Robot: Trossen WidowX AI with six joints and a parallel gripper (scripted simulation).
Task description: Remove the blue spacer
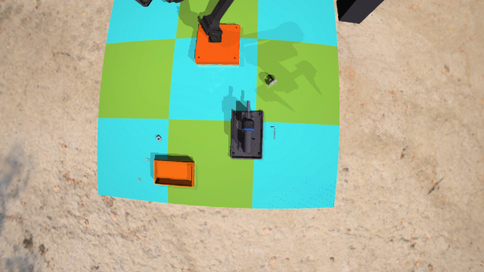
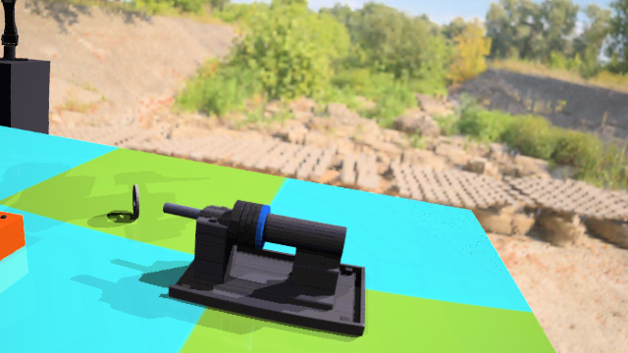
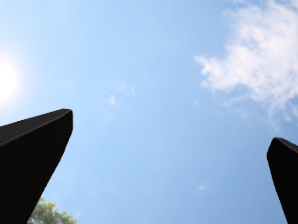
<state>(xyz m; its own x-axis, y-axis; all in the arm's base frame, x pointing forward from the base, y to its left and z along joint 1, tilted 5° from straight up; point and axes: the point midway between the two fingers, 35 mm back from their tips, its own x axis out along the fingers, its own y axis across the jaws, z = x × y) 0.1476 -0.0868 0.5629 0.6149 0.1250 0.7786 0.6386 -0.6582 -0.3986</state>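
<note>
Now: the shaft 32 cm ahead of my gripper tip, 24 cm to the left of it and 56 cm below it. Round my gripper tip: blue spacer: 35 cm ahead, 24 cm to the left, 56 cm below; black spacer: 33 cm ahead, 24 cm to the left, 56 cm below; nut: 39 cm ahead, 21 cm to the right, 63 cm below.
</note>
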